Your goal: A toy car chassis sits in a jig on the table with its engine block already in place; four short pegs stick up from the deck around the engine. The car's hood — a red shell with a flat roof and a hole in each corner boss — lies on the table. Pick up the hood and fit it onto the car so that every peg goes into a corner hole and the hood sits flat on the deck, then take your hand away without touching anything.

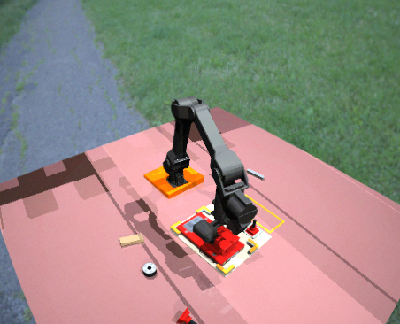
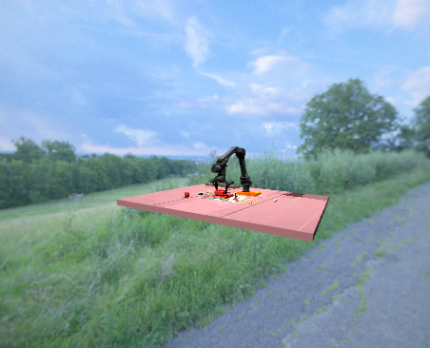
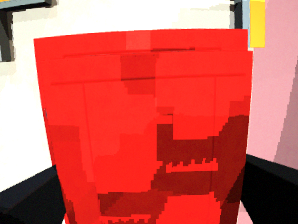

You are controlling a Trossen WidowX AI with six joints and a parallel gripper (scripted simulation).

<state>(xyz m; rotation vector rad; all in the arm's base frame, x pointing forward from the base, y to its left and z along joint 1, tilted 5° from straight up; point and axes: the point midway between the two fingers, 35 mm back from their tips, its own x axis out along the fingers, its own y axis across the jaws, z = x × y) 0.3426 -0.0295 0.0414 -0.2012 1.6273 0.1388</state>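
Now: gripper tip 10 mm below the red hood. From my gripper tip the other things lie so: engine block 30 mm below; then grey bar 240 mm behind, 350 mm to the left, 40 mm below; then wooden block 150 mm behind, 230 mm to the right, 40 mm below.
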